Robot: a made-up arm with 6 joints. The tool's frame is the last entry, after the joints.
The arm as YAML. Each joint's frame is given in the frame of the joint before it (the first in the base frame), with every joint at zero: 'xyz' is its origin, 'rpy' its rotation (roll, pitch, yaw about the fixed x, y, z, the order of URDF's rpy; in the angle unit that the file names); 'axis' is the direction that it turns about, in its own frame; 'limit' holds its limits. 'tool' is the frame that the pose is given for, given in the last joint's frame.
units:
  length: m
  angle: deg
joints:
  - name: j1
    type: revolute
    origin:
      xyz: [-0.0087, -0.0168, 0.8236]
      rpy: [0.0, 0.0, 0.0]
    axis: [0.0, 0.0, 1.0]
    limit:
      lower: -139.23
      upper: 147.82
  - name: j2
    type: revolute
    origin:
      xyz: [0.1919, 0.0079, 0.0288]
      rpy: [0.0, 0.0, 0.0]
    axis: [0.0, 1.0, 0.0]
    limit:
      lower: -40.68
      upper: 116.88
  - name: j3
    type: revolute
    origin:
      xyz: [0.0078, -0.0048, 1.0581]
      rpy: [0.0, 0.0, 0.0]
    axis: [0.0, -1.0, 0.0]
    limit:
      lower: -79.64
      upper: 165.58
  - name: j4
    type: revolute
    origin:
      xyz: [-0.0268, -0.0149, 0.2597]
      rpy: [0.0, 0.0, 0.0]
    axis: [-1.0, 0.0, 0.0]
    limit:
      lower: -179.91
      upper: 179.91
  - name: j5
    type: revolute
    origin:
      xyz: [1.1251, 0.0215, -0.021]
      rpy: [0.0, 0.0, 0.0]
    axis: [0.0, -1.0, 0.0]
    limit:
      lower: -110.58
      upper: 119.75
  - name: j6
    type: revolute
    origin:
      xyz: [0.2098, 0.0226, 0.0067]
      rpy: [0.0, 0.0, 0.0]
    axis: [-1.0, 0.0, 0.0]
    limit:
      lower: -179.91
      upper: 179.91
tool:
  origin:
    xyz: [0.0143, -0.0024, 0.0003]
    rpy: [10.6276, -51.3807, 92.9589]
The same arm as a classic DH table. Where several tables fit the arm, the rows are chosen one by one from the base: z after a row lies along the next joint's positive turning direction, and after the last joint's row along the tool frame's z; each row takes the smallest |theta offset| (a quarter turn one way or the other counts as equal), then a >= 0, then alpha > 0; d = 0 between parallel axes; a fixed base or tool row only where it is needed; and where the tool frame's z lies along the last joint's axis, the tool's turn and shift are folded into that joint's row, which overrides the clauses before.
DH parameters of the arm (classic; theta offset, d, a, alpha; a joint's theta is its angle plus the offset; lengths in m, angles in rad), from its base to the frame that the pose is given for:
base (fixed): 1.0930 0.0000 -0.0189 0.0000
j1: -1.0930 0.8524 0.1919 -1.5708
j2: -1.5634 0.0000 1.0581 3.1416
j3: 0.0074 0.0118 0.2597 -1.5708
j4: 0.0000 -1.0983 -0.0210 1.5708
j5: 0.0000 -0.0441 0.0067 -1.5708
j6: 0.6808 -0.2236 -0.0013 1.7965
tool (fixed): 0.0331 0.0021 0.0000 0.0000
Joint limits (rad, base to tool): -2.4300..2.5799 -0.7100..2.0399 -1.3900..2.8899 -3.1400..3.1400 -1.9300..2.0900 -3.1400..3.1400

